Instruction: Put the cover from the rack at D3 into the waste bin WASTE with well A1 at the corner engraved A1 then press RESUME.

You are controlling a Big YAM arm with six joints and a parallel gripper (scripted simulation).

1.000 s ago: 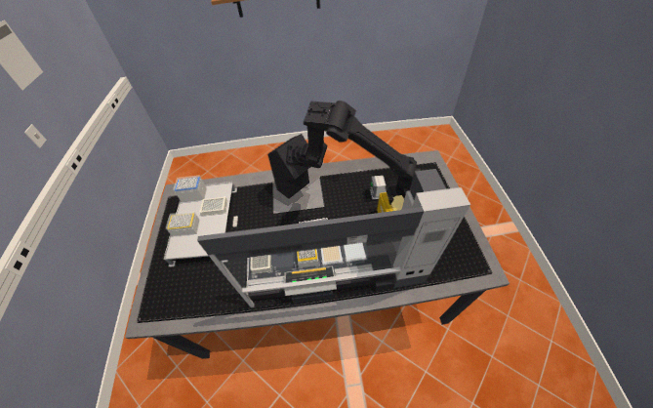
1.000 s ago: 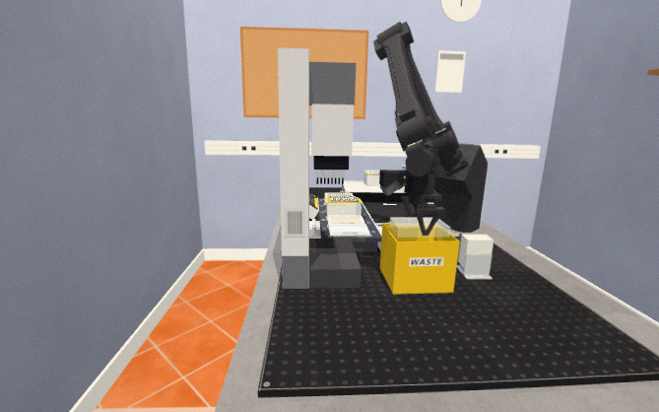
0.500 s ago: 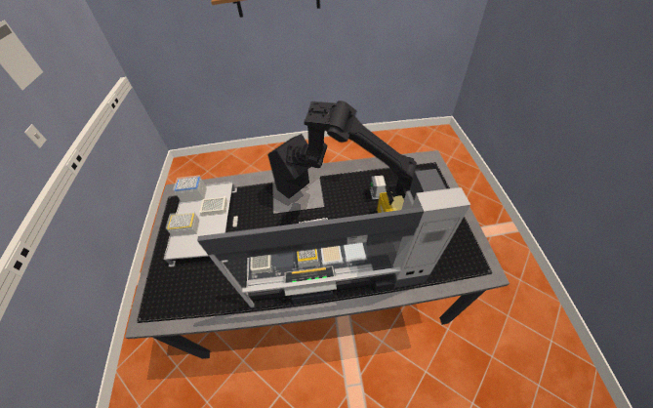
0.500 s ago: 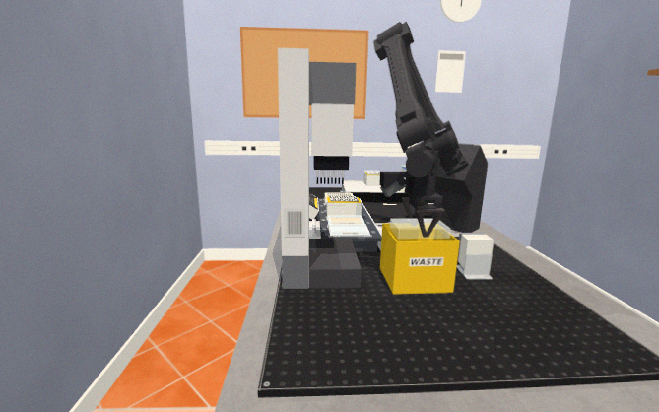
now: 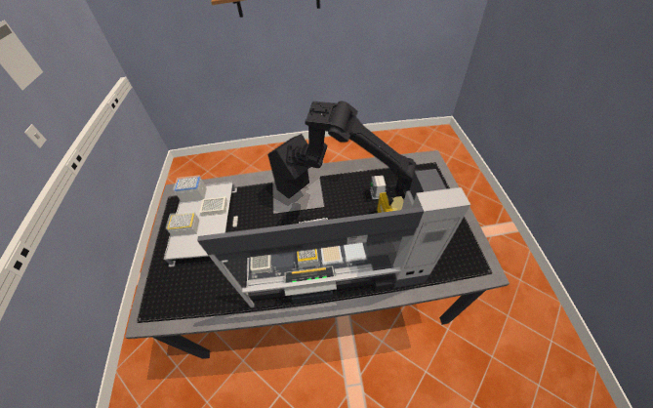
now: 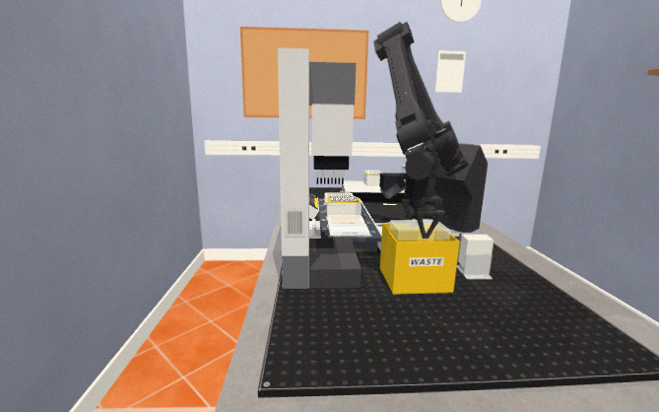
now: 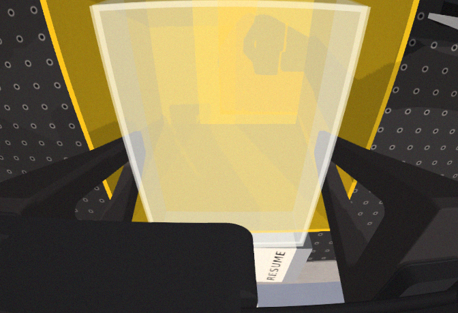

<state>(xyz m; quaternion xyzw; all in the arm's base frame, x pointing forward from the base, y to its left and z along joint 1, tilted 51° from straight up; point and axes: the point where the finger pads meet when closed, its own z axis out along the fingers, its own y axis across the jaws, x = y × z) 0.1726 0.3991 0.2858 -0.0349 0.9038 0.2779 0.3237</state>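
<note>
Right now the clear cover is right at my hand. The rest, counted from my hand: clear plate: 21 cm ahead, 19 cm to the right, 8 cm below; then yellow waste bin: 10 cm below; then white resume box: 16 cm behind, 11 cm to the right, 7 cm below.
</note>
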